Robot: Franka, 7 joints.
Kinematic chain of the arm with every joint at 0, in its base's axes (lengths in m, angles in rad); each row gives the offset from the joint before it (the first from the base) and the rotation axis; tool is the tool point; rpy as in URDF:
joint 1: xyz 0 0 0.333 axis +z
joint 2: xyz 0 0 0 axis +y
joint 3: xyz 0 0 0.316 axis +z
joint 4: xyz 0.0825 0 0 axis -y
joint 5: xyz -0.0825 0 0.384 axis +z
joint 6: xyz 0 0 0 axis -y
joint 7: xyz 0.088 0 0 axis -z
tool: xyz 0 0 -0.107 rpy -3.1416 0 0
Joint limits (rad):
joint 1: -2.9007..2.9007
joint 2: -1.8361..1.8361
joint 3: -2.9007..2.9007
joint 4: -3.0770..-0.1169
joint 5: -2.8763..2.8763
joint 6: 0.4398..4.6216
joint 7: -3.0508..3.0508
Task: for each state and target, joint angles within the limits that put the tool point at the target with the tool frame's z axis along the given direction. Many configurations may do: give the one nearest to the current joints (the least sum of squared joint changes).
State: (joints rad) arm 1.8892 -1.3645 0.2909 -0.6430 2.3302 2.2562 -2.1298
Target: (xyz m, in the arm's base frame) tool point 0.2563 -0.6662 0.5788 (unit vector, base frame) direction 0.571 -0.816 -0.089
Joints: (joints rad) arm 2.6861 -1.7412 0.9486 -1.5240 2.8763 2.0566 -2.1298
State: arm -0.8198 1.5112 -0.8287 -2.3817 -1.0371 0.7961 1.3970
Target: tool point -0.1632 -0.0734 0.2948 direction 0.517 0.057 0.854
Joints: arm -0.8315 1.4119 -0.9589 -2.8594 -0.5637 0.8722 1.3970
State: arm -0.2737 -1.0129 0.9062 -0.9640 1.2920 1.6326 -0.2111
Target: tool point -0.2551 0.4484 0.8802 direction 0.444 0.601 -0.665
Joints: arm -0.3628 -0.9335 0.7328 -0.7531 1.0118 1.2782 -0.2111
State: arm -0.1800 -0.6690 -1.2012 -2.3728 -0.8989 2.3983 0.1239
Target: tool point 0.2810 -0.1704 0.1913 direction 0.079 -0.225 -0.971
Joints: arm 0.1204 0.0241 -0.8745 -2.8727 -1.1693 3.0415 0.1239
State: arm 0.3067 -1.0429 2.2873 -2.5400 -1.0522 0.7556 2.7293
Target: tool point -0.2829 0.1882 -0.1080 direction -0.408 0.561 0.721
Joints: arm 0.3923 -1.6656 2.8221 -1.9447 -1.4680 1.0648 2.7293
